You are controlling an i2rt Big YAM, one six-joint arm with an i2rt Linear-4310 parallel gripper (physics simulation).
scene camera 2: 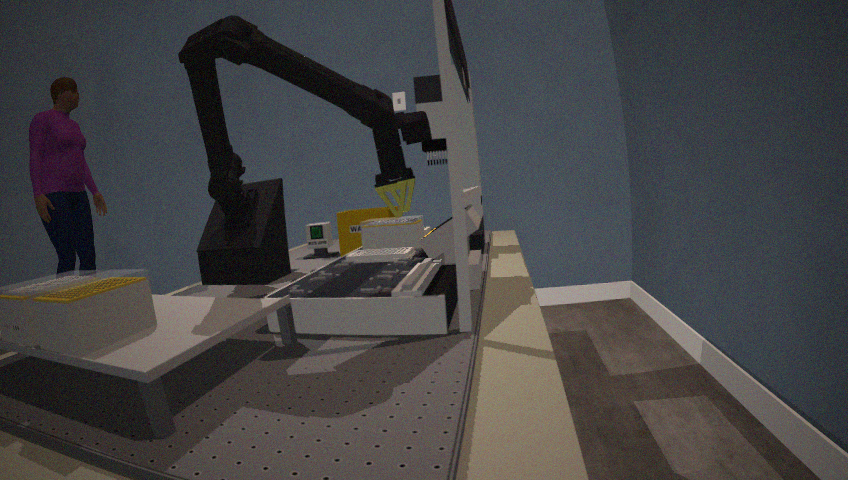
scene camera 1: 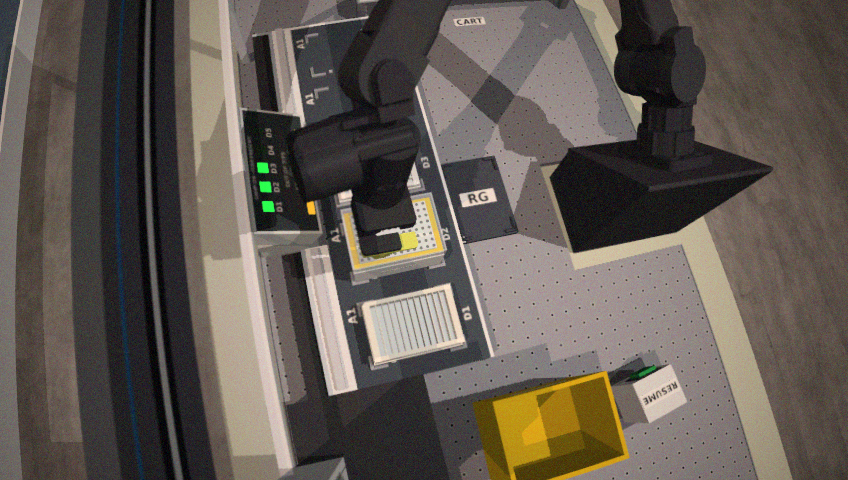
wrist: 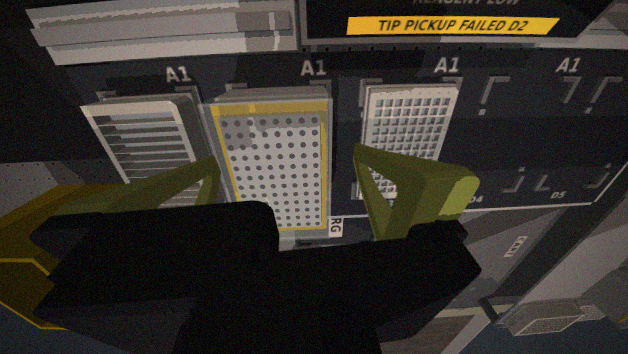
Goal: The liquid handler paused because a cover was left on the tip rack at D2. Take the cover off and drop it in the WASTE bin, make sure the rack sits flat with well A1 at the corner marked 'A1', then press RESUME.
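Where they show: gripper, fingertip midpoint: [scene camera 2: 403, 214] [scene camera 1: 371, 224] [wrist: 286, 157]; arm's base, origin of the base link: [scene camera 2: 241, 211] [scene camera 1: 664, 158].
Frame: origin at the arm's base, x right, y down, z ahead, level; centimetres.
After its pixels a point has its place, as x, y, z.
The D2 tip rack [scene camera 1: 429, 223] {0.2, 5.3, 35.8} [scene camera 2: 389, 236] [wrist: 280, 167] {1.0, 5.3, 42.5} is a pale box with a yellow-edged, perforated top. It looks flat in its slot, near an "A1" mark [scene camera 1: 335, 234] {4.3, 12.3, 48.5} [wrist: 313, 68] {4.1, 12.3, 48.6}. A clear cover [wrist: 306, 234] {2.4, 5.3, 35.1} shows as a faint see-through border around its top. Which corner holds well A1 I cannot tell. My gripper [scene camera 2: 399, 212] {1.7, 4.5, 43.6} [wrist: 286, 157] {1.7, 4.5, 43.6} is open and empty, pointing down over the rack, one olive finger towards each long side. The yellow WASTE bin [scene camera 1: 520, 428] {-30.7, 17.0, 29.2} [scene camera 2: 349, 230] {-25.5, 9.6, 22.7} stands beside the white RESUME box [scene camera 1: 661, 393] {-31.7, 7.2, 10.4} [scene camera 2: 318, 233] {-28.0, 10.0, 11.7}, which has a green button [scene camera 1: 642, 372] {-28.0, 8.2, 11.7}.
A ribbed trough [scene camera 1: 413, 327] {-12.4, 9.7, 41.3} [wrist: 145, 135] {-12.7, 10.8, 44.1} at D1 and a white well plate [wrist: 410, 117] {13.2, 11.0, 43.9} at D3 flank the rack. A sloped screen [scene camera 1: 282, 172] {12.9, 5.8, 53.9} stands behind, reading "TIP PICKUP FAILED D2" in the wrist view. An upright panel [scene camera 2: 455, 237] {45.4, 5.2, 57.4} and a raised shelf [scene camera 2: 196, 321] {60.1, 11.6, 26.8} with another rack [scene camera 2: 119, 309] {67.9, 8.2, 21.1} stand nearby.
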